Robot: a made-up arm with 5 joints.
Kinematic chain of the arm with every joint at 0, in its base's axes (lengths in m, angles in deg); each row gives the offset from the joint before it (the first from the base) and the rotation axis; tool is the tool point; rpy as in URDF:
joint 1: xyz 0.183 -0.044 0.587 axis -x
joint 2: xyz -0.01 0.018 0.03 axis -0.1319 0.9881 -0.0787
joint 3: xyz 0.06 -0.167 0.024 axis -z
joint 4: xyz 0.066 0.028 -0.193 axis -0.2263 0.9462 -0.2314
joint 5: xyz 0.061 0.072 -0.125 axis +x
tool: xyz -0.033 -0.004 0.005 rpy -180 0 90
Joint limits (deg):
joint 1: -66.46..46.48
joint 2: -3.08..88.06
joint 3: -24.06..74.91
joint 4: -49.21..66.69
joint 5: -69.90..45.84
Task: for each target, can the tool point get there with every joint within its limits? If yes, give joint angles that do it. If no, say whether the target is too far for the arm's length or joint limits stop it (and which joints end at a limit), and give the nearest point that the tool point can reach.
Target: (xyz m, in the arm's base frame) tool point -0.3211 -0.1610 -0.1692
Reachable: no: too far | nearest point -0.0545 -0.0950 0.2573 | short by 0.507 m
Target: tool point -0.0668 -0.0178 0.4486
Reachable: yes | joints -55.31 69.67 1.14 57.60 -34.30
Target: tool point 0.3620 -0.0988 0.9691
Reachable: no: joint limits stop it (at a limit: joint 1, joint 2, joint 3, joint 4) | nearest point 0.4094 -0.3525 0.6490 | short by 0.411 m
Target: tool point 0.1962 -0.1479 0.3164
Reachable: yes | joints 10.91 20.75 -12.94 -2.46 30.02
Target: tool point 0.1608 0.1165 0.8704
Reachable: no: joint limits stop it (at a limit: joint 1, joint 3, joint 4, joint 5) | nearest point 0.3251 0.1395 0.5455 | short by 0.365 m
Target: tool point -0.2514 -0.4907 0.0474
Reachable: no: too far | nearest point -0.0498 -0.2585 0.3279 | short by 0.416 m
